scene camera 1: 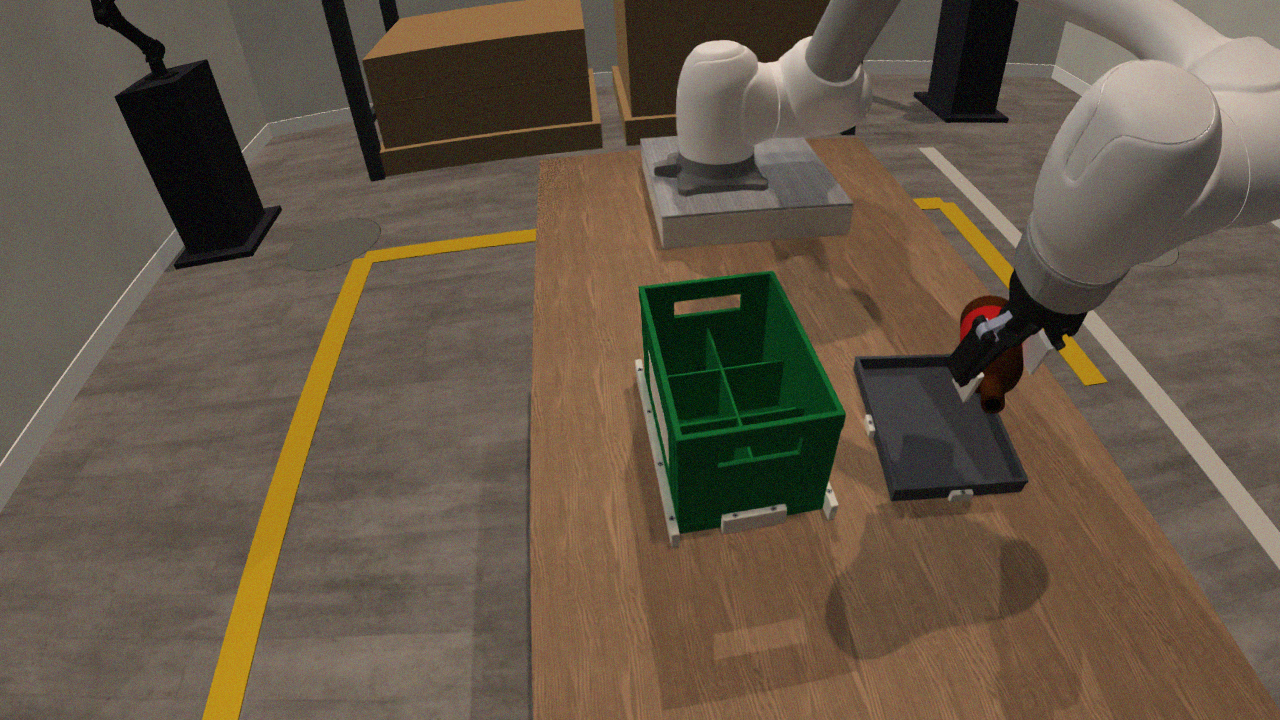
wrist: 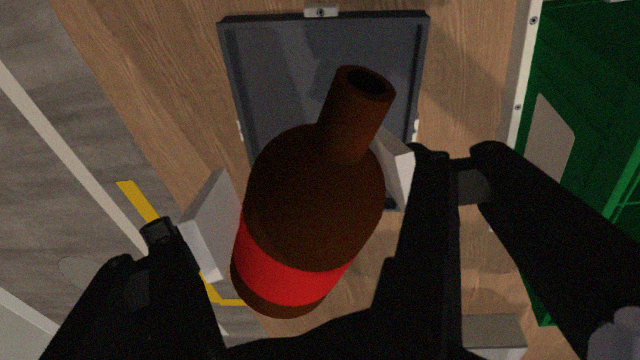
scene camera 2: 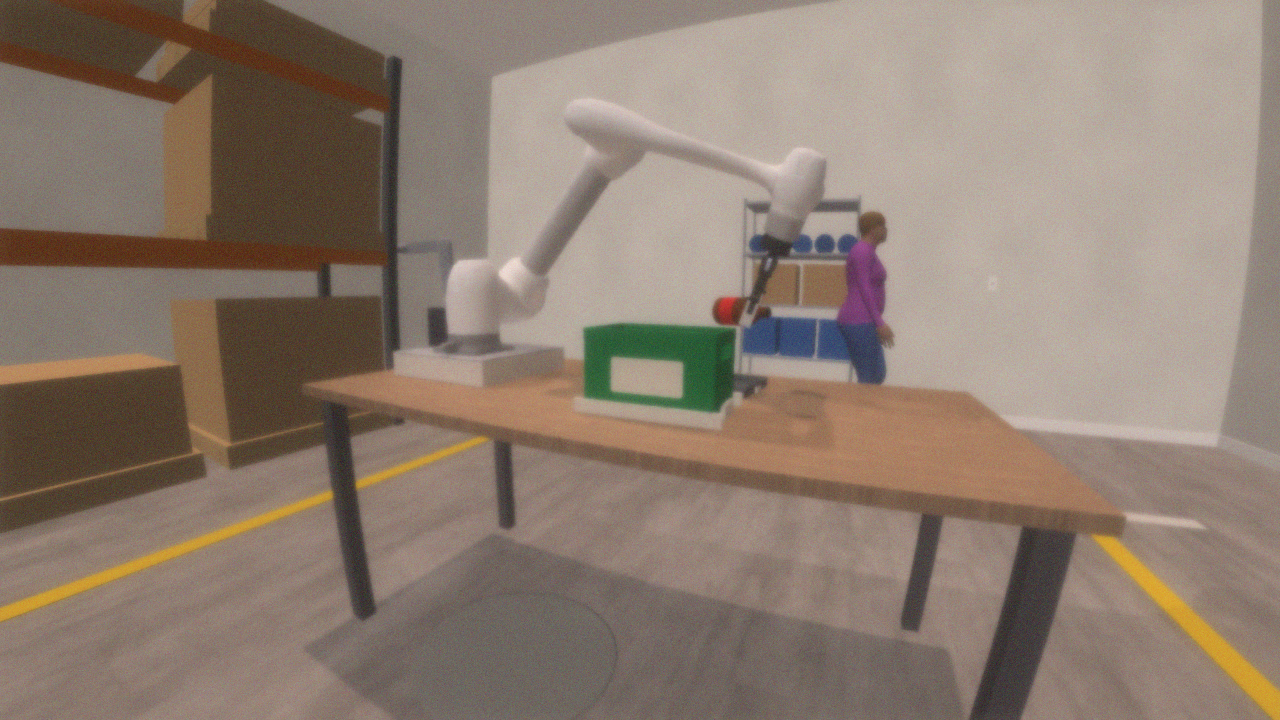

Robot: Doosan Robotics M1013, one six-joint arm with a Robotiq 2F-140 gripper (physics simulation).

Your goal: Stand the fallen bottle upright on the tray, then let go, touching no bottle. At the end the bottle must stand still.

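Pixels of known places: gripper, fingertip midpoint: (scene camera 1: 993, 376) (wrist: 300, 168) (scene camera 2: 746, 320); arm's base, link origin: (scene camera 1: 716, 173) (scene camera 2: 474, 351).
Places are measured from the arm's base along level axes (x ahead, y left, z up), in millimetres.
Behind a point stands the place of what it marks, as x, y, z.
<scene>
The brown bottle with a red label (scene camera 1: 977, 317) (scene camera 2: 728, 310) {725, 151, 136} (wrist: 310, 210) {788, 167, 165} lies nearly level in the air, well above the dark grey tray (scene camera 1: 939, 452) {730, 177, -67} (scene camera 2: 750, 385) {796, 124, -47} (wrist: 275, 65) {760, 232, -67}. In scene camera 2 its neck points right, and in scene camera 1 it points to the front. My gripper (scene camera 1: 1002, 368) {767, 182, 111} (scene camera 2: 750, 315) {767, 182, 111} (wrist: 300, 168) {767, 182, 111} is shut on the bottle's body, one light pad on each side. In the wrist view the open mouth points up the picture over the tray. The finger hides part of the bottle in scene camera 1.
A green divided crate (scene camera 1: 751, 483) {788, -112, 8} (scene camera 2: 597, 362) {550, -207, 34} (wrist: 595, 65) {778, -13, 44} stands beside the tray, held by white blocks on the wooden table (scene camera 1: 590, 582) {846, -309, -72} (scene camera 2: 859, 456) {1052, -257, -72}. The arm's base plate (scene camera 1: 751, 223) {163, 37, -31} (scene camera 2: 528, 360) {163, 57, -23} is at the table's back. A person (scene camera 2: 864, 286) stands beyond the table.
</scene>
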